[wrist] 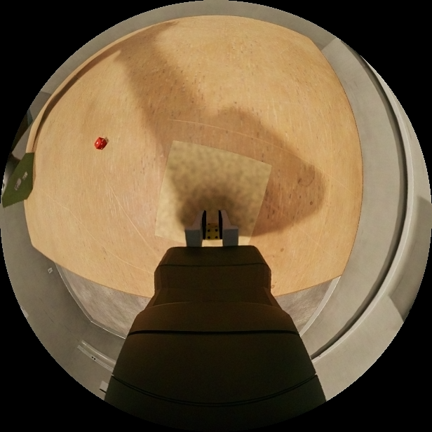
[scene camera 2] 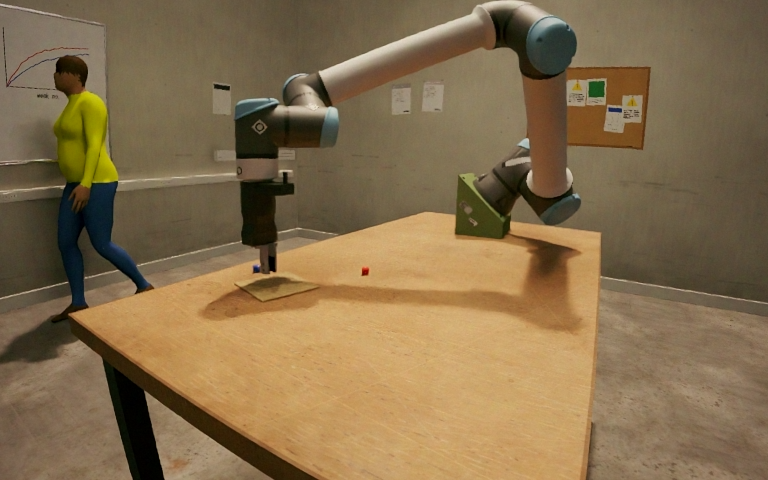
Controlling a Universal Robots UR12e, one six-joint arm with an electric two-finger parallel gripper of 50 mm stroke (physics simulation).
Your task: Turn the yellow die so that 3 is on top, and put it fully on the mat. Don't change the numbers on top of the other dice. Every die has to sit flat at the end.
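Places are measured from the arm's base along level axes (x left, y back, z up), in metres.
Pixels of known places: gripper, between the fingertips: [scene camera 2: 269, 272]; arm's base, origin of its link: [scene camera 2: 489, 198].
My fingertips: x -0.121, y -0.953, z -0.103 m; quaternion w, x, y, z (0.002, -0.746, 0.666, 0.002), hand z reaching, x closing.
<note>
For each thing: its top centre in the pictures, then the offset to it from my fingertips. Level surfaces: height alone.
- pale yellow mat, centre of its top: [scene camera 2: 276, 284] dx +0.018, dy +0.005, dz -0.026 m
- red die, centre of its top: [scene camera 2: 365, 268] dx +0.109, dy +0.206, dz -0.013 m
- blue die, centre of its top: [scene camera 2: 256, 265] dx -0.102, dy +0.036, dz -0.014 m
- wooden table, height of its surface: dz -0.030 m
My gripper [scene camera 2: 268, 271] [wrist: 212, 218] points down and is shut on the yellow die [wrist: 212, 231]. The die shows between the fingertips in the wrist view, with several dark pips on the side towards the camera; its top number cannot be told. In the scene view the fingers hide the die. The fingertips are low over the back part of the pale yellow mat [scene camera 2: 291, 288] [wrist: 250, 172]; whether the die touches the mat cannot be told. The red die [scene camera 2: 365, 271] [wrist: 101, 143] sits on the table away from the mat. The blue die [scene camera 2: 256, 268] is behind the fingers in the scene view, partly hidden.
The wooden table [scene camera 2: 396, 362] [wrist: 240, 65] carries the arm's green base wedge [scene camera 2: 481, 212] [wrist: 21, 180] at its far end. A person [scene camera 2: 87, 141] in a yellow top is beyond the table at the left of the scene view. The arm reaches across above the table.
</note>
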